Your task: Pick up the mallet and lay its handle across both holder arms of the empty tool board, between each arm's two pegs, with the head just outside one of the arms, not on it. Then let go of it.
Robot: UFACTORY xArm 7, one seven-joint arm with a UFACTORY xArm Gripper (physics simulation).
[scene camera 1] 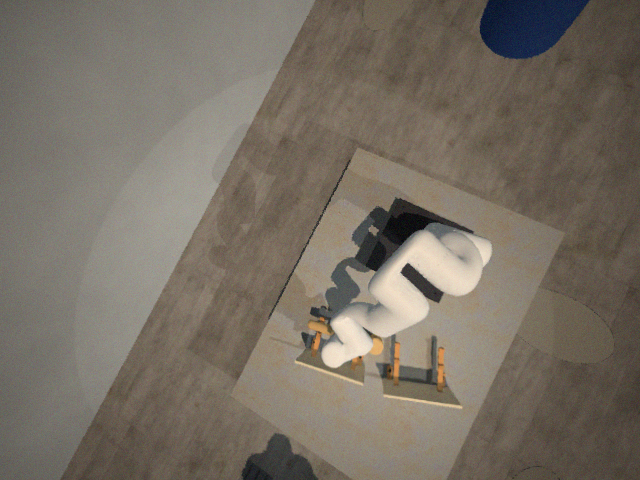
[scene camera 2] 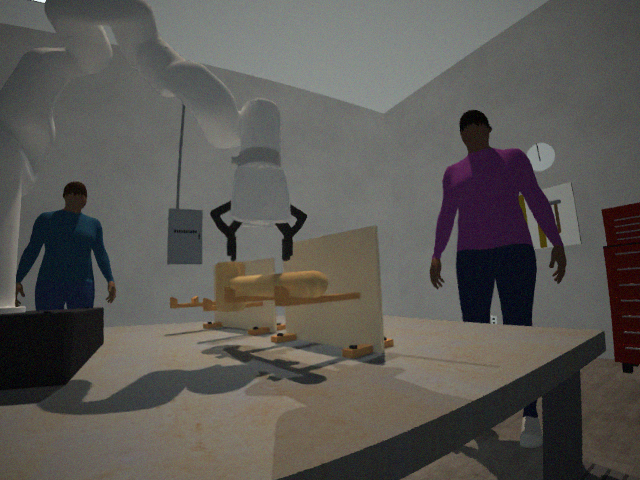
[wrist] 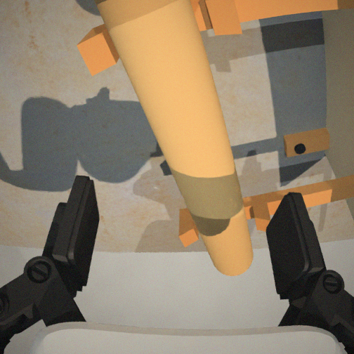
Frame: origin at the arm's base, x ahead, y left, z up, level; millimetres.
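Where they show: gripper, fingertip midpoint: (scene camera 2: 260,260).
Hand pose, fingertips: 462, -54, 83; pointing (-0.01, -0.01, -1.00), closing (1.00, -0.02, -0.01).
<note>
After its pixels a point has its place, as x, y, z.
The wooden mallet (scene camera 1: 319,327) {500, -146, 58} (scene camera 2: 305,283) {499, -188, 41} (wrist: 175,100) lies across the two arms of one tool board (scene camera 1: 341,372) {571, 19, 95} (scene camera 2: 336,258) {602, -59, 84}. Its head (scene camera 1: 376,345) {412, 64, 88} (scene camera 2: 227,271) {411, 34, 69} is outside the arm nearer the other board. The empty tool board (scene camera 1: 421,400) {464, 288, 106} (scene camera 2: 242,320) {465, 284, -55} stands beside it, with two bare holder arms (scene camera 1: 397,361) {424, 171, 12} (scene camera 1: 440,367) {341, 306, 12}. My gripper (scene camera 2: 259,256) {462, -54, 83} (wrist: 188,204) is open and empty, pointing down a little above the handle. In the wrist view the handle runs between the fingers' lines, its end nearer the right finger. The arm hides the gripper and the handle's middle in scene camera 1.
The table (scene camera 1: 403,439) {670, 376, -78} (scene camera 2: 206,439) {368, -327, -79} carries both boards and the arm's dark base (scene camera 1: 379,242) {81, -153, 7} (scene camera 2: 51,346) {179, -146, -30}. The loaded board's arms (scene camera 2: 330,298) {556, -134, 16} (wrist: 310,197) stick out below the handle. Two people (scene camera 2: 493,206) (scene camera 2: 74,253) stand beyond the table.
</note>
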